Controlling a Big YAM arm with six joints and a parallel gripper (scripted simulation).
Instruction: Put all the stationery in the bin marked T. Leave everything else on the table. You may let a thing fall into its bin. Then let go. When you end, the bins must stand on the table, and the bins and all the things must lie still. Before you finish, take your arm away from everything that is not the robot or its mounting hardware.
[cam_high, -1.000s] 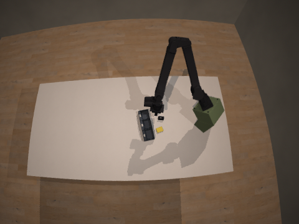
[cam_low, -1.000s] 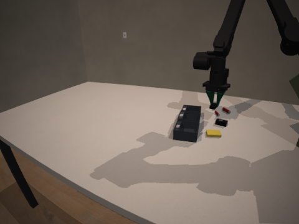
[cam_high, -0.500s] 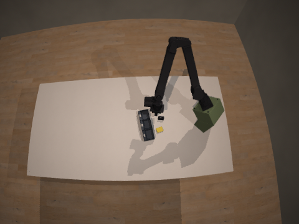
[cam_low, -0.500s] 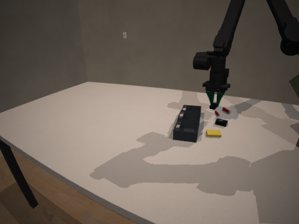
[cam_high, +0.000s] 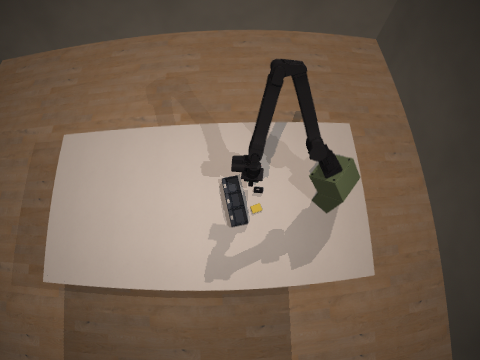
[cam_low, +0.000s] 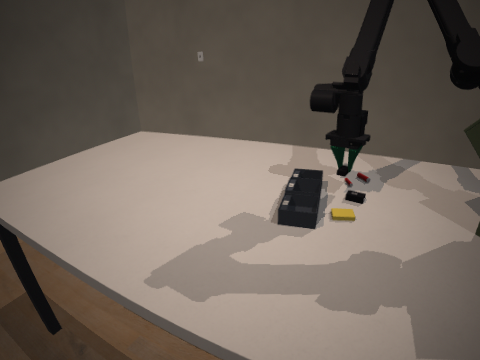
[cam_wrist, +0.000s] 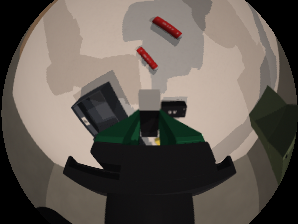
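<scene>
Right now my hand is right at the black item. Also, from my hand: three joined bins: 110 mm ahead, 60 mm to the left, 50 mm below; yellow block: 20 mm ahead, 130 mm to the left, 70 mm below.
</scene>
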